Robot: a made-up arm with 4 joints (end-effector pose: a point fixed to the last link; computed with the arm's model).
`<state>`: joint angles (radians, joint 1 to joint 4).
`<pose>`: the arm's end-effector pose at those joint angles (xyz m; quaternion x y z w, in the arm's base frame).
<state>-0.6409 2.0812 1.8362 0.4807</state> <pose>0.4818 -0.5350 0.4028 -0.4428 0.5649 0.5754 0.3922</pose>
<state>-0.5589 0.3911 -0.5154 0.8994</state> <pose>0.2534 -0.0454 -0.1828 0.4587 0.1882 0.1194 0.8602</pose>
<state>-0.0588 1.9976 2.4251 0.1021</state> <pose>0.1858 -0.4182 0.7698 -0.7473 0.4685 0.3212 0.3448</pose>
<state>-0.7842 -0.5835 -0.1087 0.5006</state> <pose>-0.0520 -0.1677 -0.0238 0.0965 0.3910 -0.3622 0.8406</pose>
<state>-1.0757 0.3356 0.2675 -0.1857</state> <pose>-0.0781 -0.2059 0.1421 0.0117 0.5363 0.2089 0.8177</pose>
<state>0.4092 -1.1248 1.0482 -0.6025</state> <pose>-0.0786 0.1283 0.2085 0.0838 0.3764 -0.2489 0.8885</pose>
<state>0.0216 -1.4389 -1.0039 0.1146</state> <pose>0.1380 -0.5655 -0.1053 -0.2643 -0.2345 -0.5842 0.7307</pose>
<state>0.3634 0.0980 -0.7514 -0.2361</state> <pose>0.6016 -0.1464 0.0725 -0.0865 -0.5716 -0.0356 0.8152</pose>
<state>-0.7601 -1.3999 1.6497 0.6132</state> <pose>0.4603 0.1131 0.5295 -0.3631 -0.6180 0.6967 0.0285</pose>
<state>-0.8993 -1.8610 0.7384 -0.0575</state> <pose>0.1931 0.1734 0.1814 -0.0691 0.5998 -0.7438 0.2868</pose>
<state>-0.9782 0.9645 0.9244 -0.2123</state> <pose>0.0418 -0.4339 0.2744 -0.0027 0.5726 0.5406 0.6163</pose>
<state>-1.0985 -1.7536 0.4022 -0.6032</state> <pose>0.0336 0.0886 0.1982 -0.3948 0.7181 -0.4630 0.3377</pose>
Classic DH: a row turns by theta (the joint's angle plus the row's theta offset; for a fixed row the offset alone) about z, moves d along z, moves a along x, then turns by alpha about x. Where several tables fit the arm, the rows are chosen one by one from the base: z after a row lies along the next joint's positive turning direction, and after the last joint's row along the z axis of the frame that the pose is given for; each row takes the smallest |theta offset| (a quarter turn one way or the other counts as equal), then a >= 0, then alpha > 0; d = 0 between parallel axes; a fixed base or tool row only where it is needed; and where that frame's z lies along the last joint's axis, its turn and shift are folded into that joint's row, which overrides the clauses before.
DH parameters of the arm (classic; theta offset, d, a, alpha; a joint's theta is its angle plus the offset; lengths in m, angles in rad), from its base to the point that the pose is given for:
base (fixed): 0 0.1627 0.1911 1.5708
joint 1: -0.0092 0.1326 -0.0317 -1.3122
joint 2: -0.0133 0.2105 0.1285 -1.7486
joint 3: -1.4692 0.0166 -0.474 -1.2018
joint 4: 1.4541 -0.0798 0.0065 1.6478
tool (fixed): 1.2065 -0.0299 0 0

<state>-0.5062 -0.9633 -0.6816 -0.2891</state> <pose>0.1011 -0.4096 -0.1449 -0.4013 0.0499 -0.3569 0.8421</pose>
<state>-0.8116 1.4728 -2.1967 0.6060</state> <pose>0.5871 0.3479 0.5236 0.7547 -0.5004 0.2060 0.3708</pose>
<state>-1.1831 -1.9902 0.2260 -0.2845</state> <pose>-0.0163 0.0522 0.1764 -0.4393 0.5979 -0.6162 0.2643</pose>
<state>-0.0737 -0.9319 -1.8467 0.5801</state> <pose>0.5370 -0.6906 0.2189 -0.1498 -0.6132 -0.1771 0.7551</pose>
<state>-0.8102 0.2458 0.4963 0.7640</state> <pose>-0.0956 -0.2026 0.2073 0.2732 0.6893 -0.0953 0.6642</pose>
